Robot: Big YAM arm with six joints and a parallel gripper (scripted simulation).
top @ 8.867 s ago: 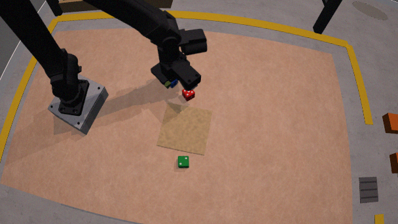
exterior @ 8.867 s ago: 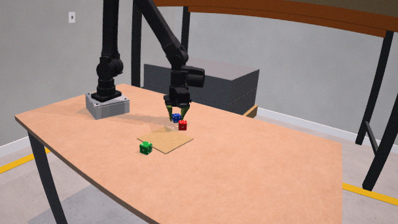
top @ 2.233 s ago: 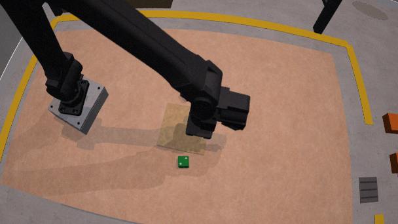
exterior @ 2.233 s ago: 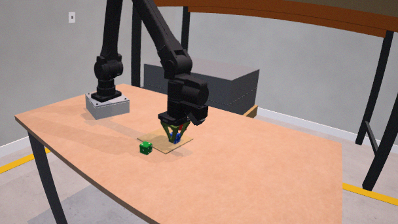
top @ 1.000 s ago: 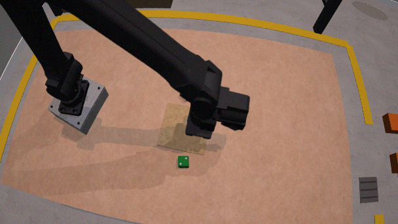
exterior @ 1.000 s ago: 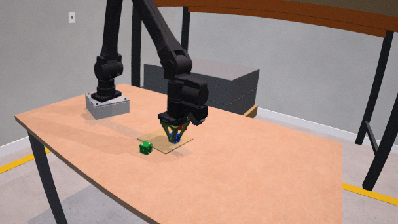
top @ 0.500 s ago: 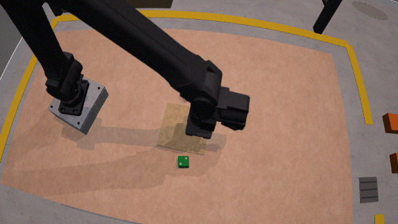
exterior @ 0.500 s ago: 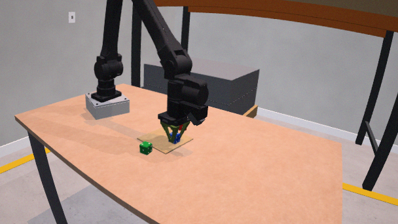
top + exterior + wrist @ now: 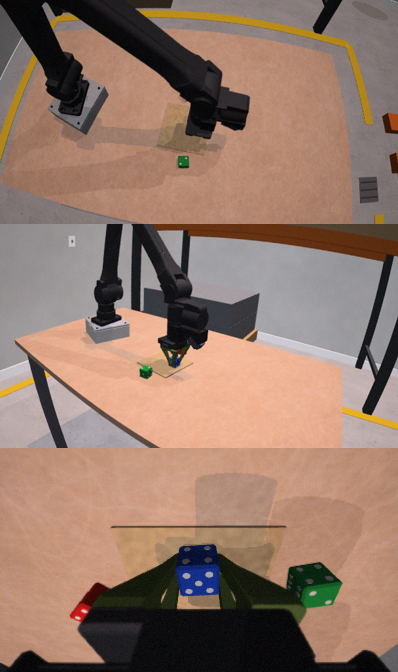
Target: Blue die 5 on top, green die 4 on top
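My hand is right at the blue die. Also, from my hand: tan mat (4 cm behind, 2 cm below); green die (10 cm to the right, 4 cm behind); red die (11 cm to the left, 4 cm behind).
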